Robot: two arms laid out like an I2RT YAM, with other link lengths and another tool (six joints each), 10 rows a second.
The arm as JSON. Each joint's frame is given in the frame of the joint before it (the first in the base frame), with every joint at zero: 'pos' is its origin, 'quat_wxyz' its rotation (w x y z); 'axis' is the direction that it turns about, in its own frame. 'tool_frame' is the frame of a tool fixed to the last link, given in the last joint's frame.
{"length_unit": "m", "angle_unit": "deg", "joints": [
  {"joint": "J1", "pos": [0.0, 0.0, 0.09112], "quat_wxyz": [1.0, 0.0, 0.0, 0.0], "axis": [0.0, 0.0, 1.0]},
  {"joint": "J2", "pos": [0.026, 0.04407, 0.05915], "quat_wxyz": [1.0, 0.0, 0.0, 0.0], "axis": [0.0, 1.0, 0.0]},
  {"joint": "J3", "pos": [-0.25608, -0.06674, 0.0], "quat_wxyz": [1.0, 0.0, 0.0, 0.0], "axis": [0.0, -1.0, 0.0]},
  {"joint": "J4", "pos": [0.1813, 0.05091, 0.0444], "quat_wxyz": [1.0, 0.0, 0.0, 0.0], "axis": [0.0, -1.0, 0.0]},
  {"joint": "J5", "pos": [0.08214, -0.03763, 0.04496], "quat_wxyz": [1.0, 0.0, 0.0, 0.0], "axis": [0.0, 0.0, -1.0]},
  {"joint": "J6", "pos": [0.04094, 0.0, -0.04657], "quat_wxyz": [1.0, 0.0, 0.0, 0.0], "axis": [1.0, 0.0, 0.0]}
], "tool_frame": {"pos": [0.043, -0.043, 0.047], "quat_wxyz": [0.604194, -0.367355, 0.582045, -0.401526]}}
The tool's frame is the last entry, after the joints.
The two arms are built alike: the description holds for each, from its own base.
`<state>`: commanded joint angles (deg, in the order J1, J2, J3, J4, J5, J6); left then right.
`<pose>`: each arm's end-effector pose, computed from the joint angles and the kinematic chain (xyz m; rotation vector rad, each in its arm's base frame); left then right.
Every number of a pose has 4 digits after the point. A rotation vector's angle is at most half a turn.
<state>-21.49 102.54 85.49 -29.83 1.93 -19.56 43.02 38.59 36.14 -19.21 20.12 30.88</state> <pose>0.3796 -0.1892 0.3080 -1.3308 2.1653 -0.9051 0.1713 0.0291 0.3104 -0.9849 1.6200 -0.2942</pose>
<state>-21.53 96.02 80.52 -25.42 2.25 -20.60 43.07 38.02 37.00 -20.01 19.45 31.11</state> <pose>0.3605 -0.1813 0.3346 -1.2972 2.0799 -1.0070 0.1699 0.0288 0.3139 -0.9812 1.6111 -0.2770</pose>
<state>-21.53 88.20 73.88 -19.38 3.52 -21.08 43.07 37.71 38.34 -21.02 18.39 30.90</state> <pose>0.3336 -0.1721 0.3611 -1.2329 1.9907 -1.1336 0.1690 0.0296 0.3192 -0.9872 1.5967 -0.2590</pose>
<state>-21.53 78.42 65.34 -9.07 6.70 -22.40 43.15 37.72 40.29 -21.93 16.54 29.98</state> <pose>0.2958 -0.1606 0.3958 -1.1198 1.8525 -1.3427 0.1687 0.0328 0.3279 -1.0075 1.5660 -0.2338</pose>
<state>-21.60 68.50 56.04 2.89 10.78 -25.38 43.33 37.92 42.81 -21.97 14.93 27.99</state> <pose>0.2513 -0.1462 0.4244 -0.9945 1.6981 -1.5717 0.1687 0.0367 0.3428 -1.0249 1.5100 -0.2205</pose>
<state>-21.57 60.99 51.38 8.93 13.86 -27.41 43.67 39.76 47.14 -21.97 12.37 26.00</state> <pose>0.2142 -0.1337 0.4457 -0.8865 1.5913 -1.7194 0.1712 0.0456 0.3643 -1.0496 1.4423 -0.1913</pose>
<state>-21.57 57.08 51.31 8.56 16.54 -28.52 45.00 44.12 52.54 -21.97 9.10 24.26</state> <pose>0.1933 -0.1280 0.4590 -0.8283 1.5670 -1.7943 0.1785 0.0647 0.3854 -1.1062 1.3770 -0.1408</pose>
